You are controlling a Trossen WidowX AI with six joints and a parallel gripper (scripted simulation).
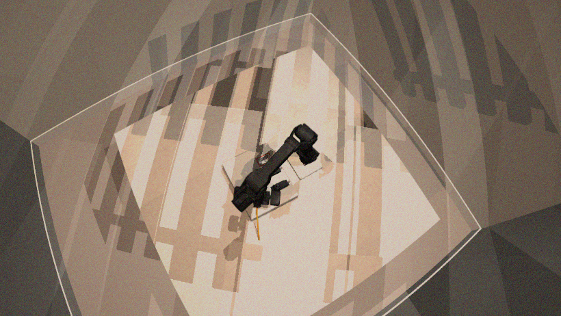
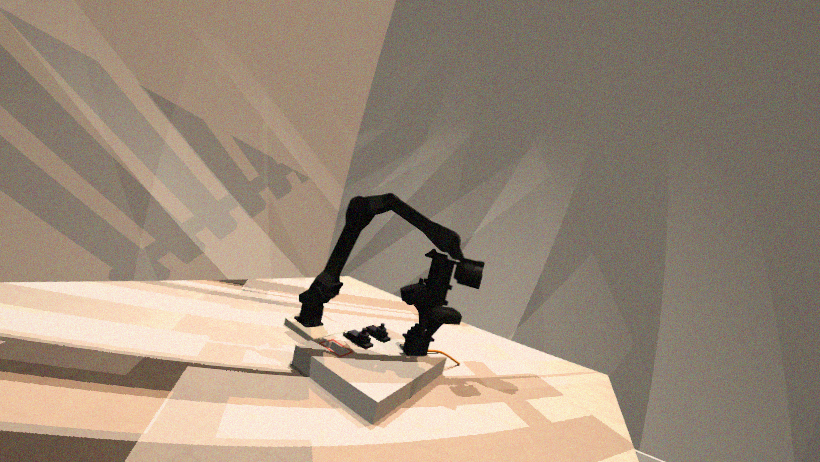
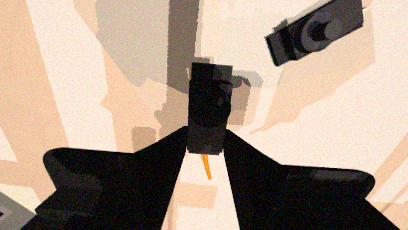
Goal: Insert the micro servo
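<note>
The deck lies 1 cm behind my gripper tip, 10 cm to the right of it and 7 cm below it.
</note>
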